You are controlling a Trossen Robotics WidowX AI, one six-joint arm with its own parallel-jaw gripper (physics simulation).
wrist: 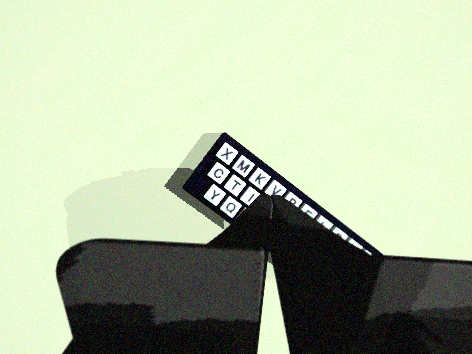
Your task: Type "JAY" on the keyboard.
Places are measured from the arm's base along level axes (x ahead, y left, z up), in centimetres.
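Where they show: gripper, fingertip midpoint: (pixel 268 204).
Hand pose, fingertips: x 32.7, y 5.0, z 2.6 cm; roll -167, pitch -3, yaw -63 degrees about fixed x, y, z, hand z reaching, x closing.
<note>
After its pixels a point has its place.
A dark keyboard (pixel 200 182) {y 8.0, x 29.0, z -11.9 cm} with white lettered keys lies slanted at the middle of the wrist view, running from upper left to lower right. The X, M, K, T, C and Q keys are readable at its left end, and the Y key (pixel 215 195) {y 6.2, x 28.7, z -11.3 cm} shows at the lower left. My gripper (pixel 268 204) {y 5.0, x 32.7, z 2.6 cm} is shut with nothing between its fingertips. The tips appear over the keyboard, below the V key and right of the I key. The fingers hide much of the right part of the keyboard; the J and A keys cannot be made out. Contact with a key cannot be told.
The keyboard lies on a pale green surface (pixel 125 75) {y 18.8, x 34.2, z -13.1 cm}. A soft grey shadow falls on that surface left of the keyboard, and a darker one lies along its left end and lower edge. The dark gripper fingers fill the bottom of the view.
</note>
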